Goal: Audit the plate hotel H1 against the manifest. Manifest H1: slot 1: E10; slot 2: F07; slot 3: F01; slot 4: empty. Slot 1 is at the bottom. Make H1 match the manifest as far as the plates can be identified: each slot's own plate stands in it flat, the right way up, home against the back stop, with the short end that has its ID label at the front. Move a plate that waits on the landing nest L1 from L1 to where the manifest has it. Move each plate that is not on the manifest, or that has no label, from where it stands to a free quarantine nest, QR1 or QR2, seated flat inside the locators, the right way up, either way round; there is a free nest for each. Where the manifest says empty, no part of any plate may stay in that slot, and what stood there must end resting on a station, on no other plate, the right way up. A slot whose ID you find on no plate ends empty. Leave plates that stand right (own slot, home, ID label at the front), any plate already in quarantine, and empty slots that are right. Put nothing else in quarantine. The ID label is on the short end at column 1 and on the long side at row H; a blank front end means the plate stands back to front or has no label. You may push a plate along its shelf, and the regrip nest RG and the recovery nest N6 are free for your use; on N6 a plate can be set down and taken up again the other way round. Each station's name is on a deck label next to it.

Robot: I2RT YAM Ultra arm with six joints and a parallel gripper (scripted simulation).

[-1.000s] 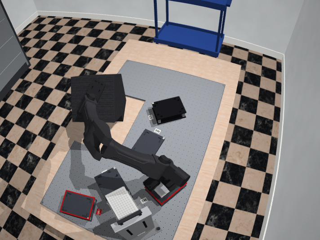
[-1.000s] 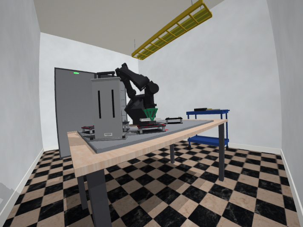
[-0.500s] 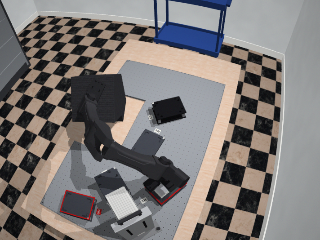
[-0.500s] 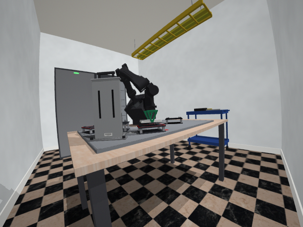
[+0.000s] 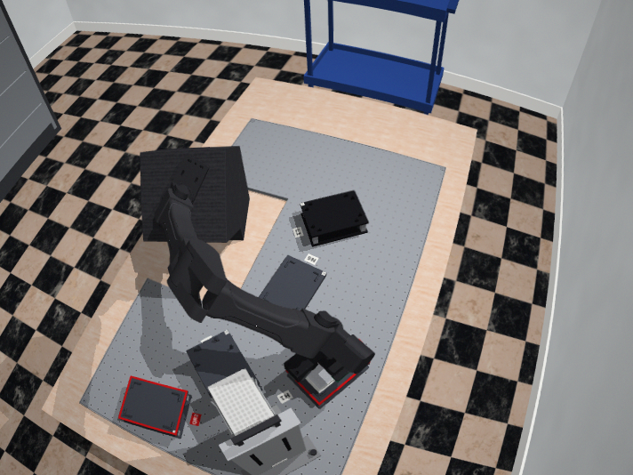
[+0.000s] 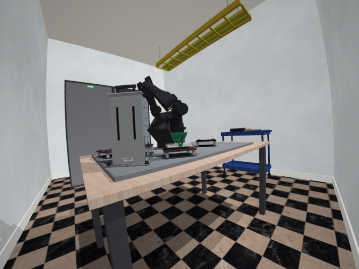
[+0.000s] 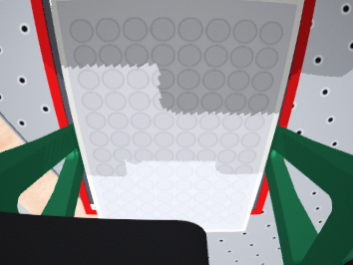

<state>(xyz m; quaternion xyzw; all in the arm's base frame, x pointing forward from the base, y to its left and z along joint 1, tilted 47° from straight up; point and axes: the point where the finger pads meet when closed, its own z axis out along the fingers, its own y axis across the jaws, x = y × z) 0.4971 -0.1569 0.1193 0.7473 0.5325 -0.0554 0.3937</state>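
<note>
My gripper is now 30 mm above the red-framed quarantine nest QR1. From my hand the other things lie so: RG nest: 230 mm behind, 110 mm to the right, 10 mm below; nest N6: 180 mm to the left, 170 mm behind, 60 mm below; H1 deck label: 100 mm to the right, 70 mm behind, 60 mm below.
</note>
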